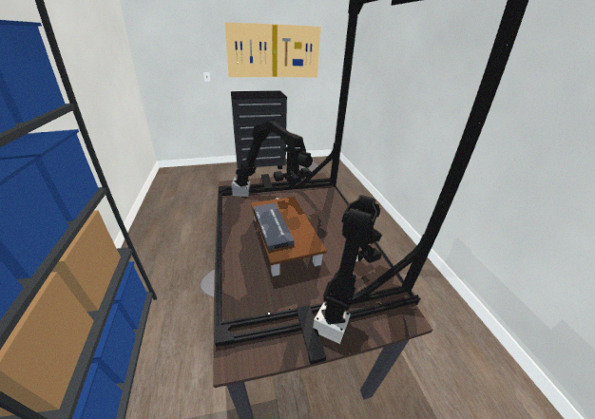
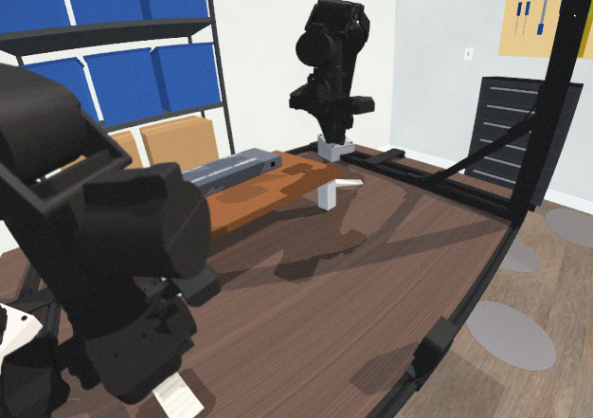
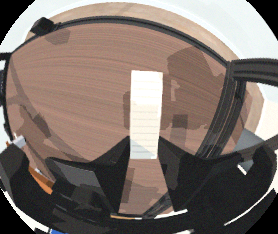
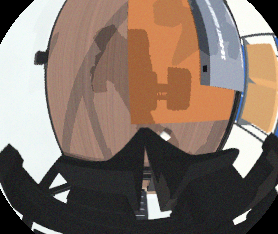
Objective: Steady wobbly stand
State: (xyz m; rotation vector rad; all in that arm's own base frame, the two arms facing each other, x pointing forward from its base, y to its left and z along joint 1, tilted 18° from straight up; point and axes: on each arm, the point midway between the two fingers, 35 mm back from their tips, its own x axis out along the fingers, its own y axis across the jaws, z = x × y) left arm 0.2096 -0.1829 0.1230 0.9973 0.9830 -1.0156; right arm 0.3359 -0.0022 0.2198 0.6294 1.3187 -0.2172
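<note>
Right now the white wedge is 30 mm behind my left hand and 30 mm below it. Round my left hand: grey network switch: 260 mm ahead, 300 mm to the right, 20 mm above; stand: 200 mm ahead, 290 mm to the right, 40 mm below.
</note>
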